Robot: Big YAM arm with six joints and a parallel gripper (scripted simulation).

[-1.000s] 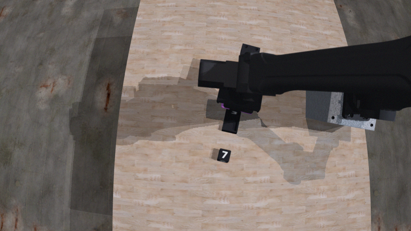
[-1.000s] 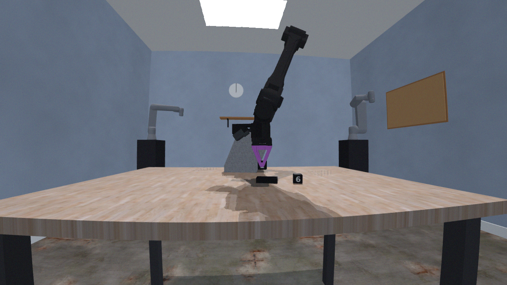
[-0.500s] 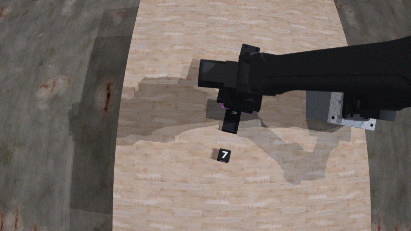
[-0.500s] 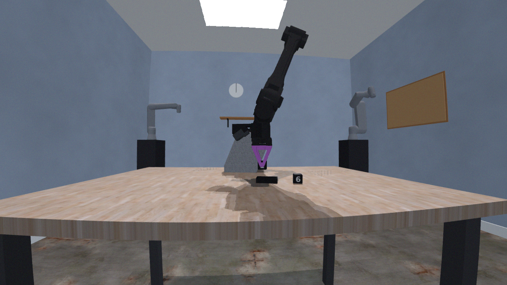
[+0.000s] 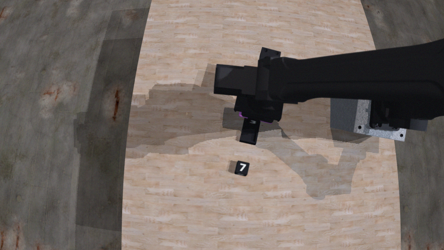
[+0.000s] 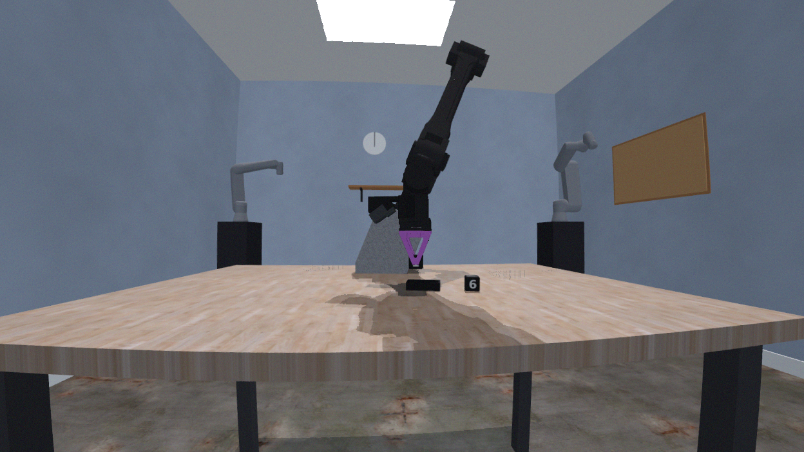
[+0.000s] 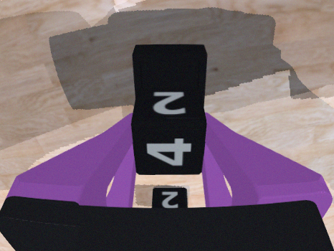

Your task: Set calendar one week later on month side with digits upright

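The black tray is 50 mm below my hand and 20 mm to the left of it. Round my hand: black cube: 120 mm to the left, 50 mm below, 20 mm ahead.
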